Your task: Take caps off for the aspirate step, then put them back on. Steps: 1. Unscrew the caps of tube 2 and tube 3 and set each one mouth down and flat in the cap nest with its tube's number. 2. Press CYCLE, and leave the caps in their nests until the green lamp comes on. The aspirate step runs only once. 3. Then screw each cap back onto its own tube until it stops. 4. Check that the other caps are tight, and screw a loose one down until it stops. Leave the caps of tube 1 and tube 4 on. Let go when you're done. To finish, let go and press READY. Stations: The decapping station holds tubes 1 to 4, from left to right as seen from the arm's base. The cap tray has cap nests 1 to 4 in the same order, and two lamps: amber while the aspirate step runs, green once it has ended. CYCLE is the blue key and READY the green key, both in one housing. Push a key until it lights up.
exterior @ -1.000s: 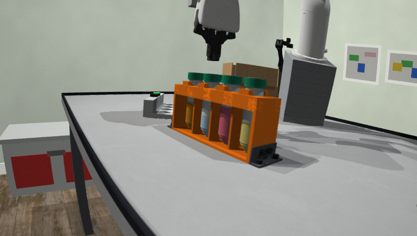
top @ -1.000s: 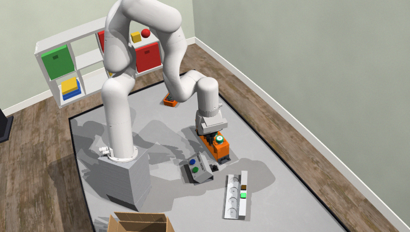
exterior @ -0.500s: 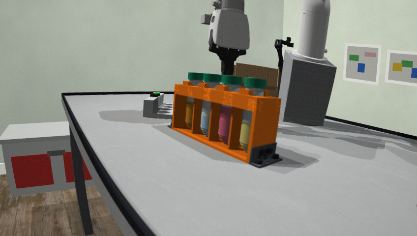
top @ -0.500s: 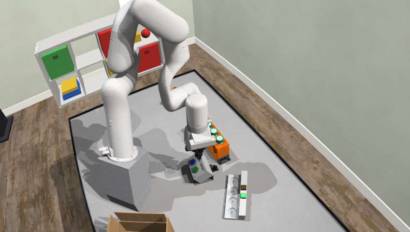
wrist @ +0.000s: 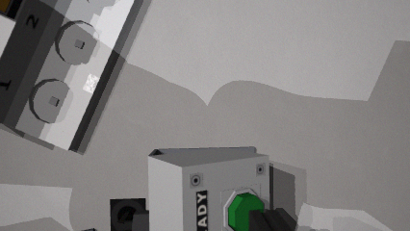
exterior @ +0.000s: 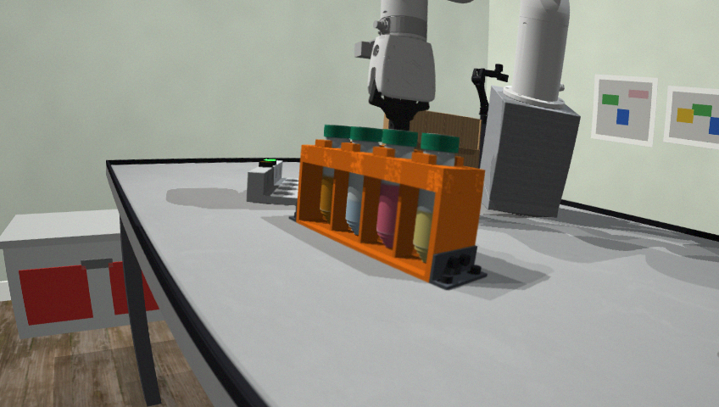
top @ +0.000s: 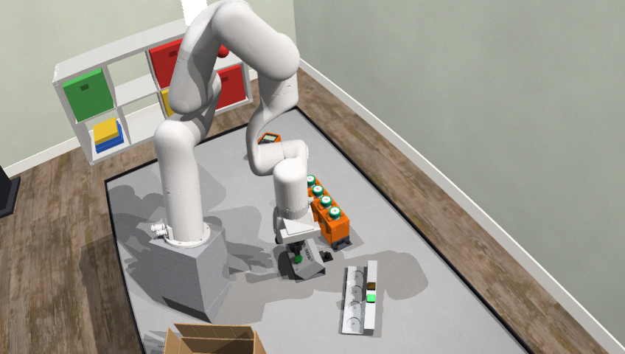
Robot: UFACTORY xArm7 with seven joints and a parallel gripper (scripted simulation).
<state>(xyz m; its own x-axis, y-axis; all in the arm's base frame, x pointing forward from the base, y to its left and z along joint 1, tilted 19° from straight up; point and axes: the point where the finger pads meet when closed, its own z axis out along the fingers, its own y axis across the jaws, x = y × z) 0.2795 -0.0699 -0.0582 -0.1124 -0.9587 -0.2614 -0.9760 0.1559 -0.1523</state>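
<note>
Now: the green ready key 5 cm below my hand. Also, from my hand: cap 4 (15 cm ahead, 7 cm to the left, 1 cm below); key housing (2 cm ahead, 2 cm to the left, 7 cm below); blue cycle key (1 cm ahead, 4 cm to the left, 5 cm below).
</note>
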